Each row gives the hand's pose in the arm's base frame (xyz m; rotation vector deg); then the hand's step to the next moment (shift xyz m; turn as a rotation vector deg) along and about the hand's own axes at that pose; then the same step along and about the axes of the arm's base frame.
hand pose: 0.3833 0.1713 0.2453 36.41 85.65 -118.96
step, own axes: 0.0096 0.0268 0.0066 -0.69 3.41 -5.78
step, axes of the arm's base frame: 0.0092 -0.0148 -0.0235 3.17 4.67 -3.69
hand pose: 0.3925 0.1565 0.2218 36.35 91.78 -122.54
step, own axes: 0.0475 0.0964 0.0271 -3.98 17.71 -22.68
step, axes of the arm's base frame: 0.0116 -0.0539 -0.0961 15.92 17.23 -17.14
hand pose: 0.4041 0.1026 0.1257 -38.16 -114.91 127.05
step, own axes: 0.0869 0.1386 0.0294 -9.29 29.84 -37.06
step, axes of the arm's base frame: -0.0576 -0.0172 -0.1549 28.72 27.07 -28.14
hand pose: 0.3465 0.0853 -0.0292 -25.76 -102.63 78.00
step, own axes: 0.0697 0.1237 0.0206 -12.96 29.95 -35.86
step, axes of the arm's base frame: -0.0813 0.0793 -0.0877 29.96 23.80 -29.78
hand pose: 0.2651 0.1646 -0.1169 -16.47 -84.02 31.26
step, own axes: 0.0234 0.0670 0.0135 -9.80 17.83 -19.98
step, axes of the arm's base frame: -0.0246 0.0668 -0.0123 16.46 12.91 -19.38
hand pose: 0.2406 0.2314 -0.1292 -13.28 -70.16 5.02
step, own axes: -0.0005 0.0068 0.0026 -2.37 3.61 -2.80
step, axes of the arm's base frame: -0.0022 0.0069 -0.0011 2.03 2.70 -3.88
